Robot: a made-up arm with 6 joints.
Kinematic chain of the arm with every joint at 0, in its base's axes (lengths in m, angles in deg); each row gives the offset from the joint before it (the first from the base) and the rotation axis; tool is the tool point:
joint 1: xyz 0 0 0.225 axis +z
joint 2: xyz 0 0 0 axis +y
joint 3: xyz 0 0 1.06 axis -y
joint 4: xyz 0 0 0 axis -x
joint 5: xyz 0.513 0 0 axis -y
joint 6: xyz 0 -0.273 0 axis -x
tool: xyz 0 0 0
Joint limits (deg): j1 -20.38..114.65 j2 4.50..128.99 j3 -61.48..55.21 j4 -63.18..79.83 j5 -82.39..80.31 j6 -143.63..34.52
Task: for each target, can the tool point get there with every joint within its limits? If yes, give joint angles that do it. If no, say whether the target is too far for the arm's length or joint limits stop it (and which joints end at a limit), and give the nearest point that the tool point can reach.
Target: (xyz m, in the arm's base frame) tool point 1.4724 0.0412 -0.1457
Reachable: yes | joints 6.93 88.86 20.21 59.94 4.28 -95.97
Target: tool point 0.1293 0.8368 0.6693
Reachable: yes | joints 92.94 30.31 -5.25 -50.93 -11.16 -78.98
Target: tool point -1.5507 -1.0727 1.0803
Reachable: no: too far | nearest point 0.0582 -0.2557 0.7470 | short by 1.835 m
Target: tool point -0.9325 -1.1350 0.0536
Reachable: no: joint limits stop it (at a limit: joint 1, joint 2, joint 3) | nearest point 0.2141 -0.3662 -0.3010 | short by 1.425 m
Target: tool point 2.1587 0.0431 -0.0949
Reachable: no: too far | nearest point 1.6189 0.0323 -0.0149 | short by 0.546 m
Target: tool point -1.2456 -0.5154 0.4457
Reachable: no: joint limits stop it (at a limit: joint 1, joint 2, joint 3) | nearest point 0.0275 -0.1765 0.7219 | short by 1.346 m
